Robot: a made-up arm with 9 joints. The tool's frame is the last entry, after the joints.
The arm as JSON. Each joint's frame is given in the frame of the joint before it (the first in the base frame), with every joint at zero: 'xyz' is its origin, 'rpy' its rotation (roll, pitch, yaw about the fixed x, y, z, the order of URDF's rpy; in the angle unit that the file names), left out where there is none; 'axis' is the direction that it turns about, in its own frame. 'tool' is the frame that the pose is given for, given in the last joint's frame.
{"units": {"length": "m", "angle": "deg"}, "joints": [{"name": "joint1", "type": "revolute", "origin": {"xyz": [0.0, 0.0, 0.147]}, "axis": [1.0, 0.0, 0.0]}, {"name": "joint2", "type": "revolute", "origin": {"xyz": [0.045, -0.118, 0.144]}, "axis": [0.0, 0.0, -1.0]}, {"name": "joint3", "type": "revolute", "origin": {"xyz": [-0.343, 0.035, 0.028]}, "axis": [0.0, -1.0, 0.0]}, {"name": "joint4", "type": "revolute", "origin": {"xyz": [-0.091, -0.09, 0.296]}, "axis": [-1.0, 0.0, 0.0]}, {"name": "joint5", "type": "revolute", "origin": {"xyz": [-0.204, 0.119, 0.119]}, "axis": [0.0, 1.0, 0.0]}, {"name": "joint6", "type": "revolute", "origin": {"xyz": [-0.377, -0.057, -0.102]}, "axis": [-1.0, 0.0, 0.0]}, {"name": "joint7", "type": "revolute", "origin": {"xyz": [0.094, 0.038, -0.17]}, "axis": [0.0, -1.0, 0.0]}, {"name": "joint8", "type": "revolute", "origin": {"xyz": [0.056, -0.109, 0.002]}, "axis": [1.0, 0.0, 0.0]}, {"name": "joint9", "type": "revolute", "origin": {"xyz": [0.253, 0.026, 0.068]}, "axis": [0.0, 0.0, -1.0]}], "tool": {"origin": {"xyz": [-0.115, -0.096, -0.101]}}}
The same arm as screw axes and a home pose.
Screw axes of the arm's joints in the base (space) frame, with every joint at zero. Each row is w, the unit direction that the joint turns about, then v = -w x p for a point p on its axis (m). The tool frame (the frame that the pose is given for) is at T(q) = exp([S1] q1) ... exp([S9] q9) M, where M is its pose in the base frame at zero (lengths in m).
S1 = (1, 0, 0, 0, 0.147, 0)
S2 = (0, 0, -1, 0.118, 0.045, 0)
S3 = (0, -1, 0, 0.319, 0, 0.298)
S4 = (-1, 0, 0, 0, -0.615, -0.173)
S5 = (0, 1, 0, -0.734, 0, -0.593)
S6 = (-1, 0, 0, 0, -0.632, -0.111)
S7 = (0, -1, 0, 0.462, 0, 0.876)
S8 = (1, 0, 0, 0, 0.464, 0.182)
S9 = (0, 0, -1, 0.156, -0.567, 0)
M: xyz -0.682 -0.252 0.431 (m) quaternion w x y z 1 0 0 0

